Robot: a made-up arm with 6 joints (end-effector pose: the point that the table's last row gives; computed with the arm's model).
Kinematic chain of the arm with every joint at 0, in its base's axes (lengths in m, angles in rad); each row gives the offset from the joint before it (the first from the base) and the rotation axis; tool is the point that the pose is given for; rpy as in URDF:
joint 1: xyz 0 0 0.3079 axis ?
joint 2: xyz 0 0 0 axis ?
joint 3: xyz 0.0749 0 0.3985 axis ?
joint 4: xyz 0.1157 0 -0.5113 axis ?
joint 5: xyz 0 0 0 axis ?
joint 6: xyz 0.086 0 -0.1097 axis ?
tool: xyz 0 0 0 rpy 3.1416 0 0
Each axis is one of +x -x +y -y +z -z.
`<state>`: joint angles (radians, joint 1 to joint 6).
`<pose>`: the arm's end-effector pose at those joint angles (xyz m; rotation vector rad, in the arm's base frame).
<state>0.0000 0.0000 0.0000 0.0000 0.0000 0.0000</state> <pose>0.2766 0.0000 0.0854 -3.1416 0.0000 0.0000</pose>
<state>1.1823 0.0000 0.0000 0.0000 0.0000 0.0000</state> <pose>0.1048 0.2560 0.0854 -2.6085 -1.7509 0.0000</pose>
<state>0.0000 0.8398 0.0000 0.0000 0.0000 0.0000</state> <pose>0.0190 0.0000 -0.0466 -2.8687 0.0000 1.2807</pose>
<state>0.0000 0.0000 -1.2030 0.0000 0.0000 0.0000</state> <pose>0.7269 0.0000 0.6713 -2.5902 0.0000 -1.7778</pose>
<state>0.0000 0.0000 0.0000 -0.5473 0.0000 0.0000</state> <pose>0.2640 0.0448 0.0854 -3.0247 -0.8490 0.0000</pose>
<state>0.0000 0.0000 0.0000 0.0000 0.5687 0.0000</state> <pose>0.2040 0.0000 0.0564 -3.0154 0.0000 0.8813</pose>
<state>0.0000 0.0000 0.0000 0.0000 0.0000 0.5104</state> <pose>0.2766 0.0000 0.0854 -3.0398 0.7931 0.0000</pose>
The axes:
joint 1: +z
joint 2: +y
joint 3: +y
joint 4: -z
joint 5: +y
joint 6: -z

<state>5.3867 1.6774 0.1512 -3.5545 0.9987 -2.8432</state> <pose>-0.1565 0.2252 0.2026 -2.0040 1.2610 0.8385</pose>
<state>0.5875 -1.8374 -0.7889 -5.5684 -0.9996 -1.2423</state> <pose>-0.2413 -0.2700 0.8174 0.1627 -0.9875 2.8684</pose>
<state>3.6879 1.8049 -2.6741 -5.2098 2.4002 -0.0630</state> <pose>-0.6000 -0.5063 -0.1344 -0.4834 1.2948 -0.7861</pose>
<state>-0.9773 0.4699 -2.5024 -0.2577 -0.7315 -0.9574</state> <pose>0.3735 -0.4911 1.0903 0.3947 0.2118 1.0308</pose>
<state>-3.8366 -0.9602 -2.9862 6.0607 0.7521 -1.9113</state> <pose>0.6347 -0.5257 0.9736 -0.2223 -0.0649 -2.7567</pose>
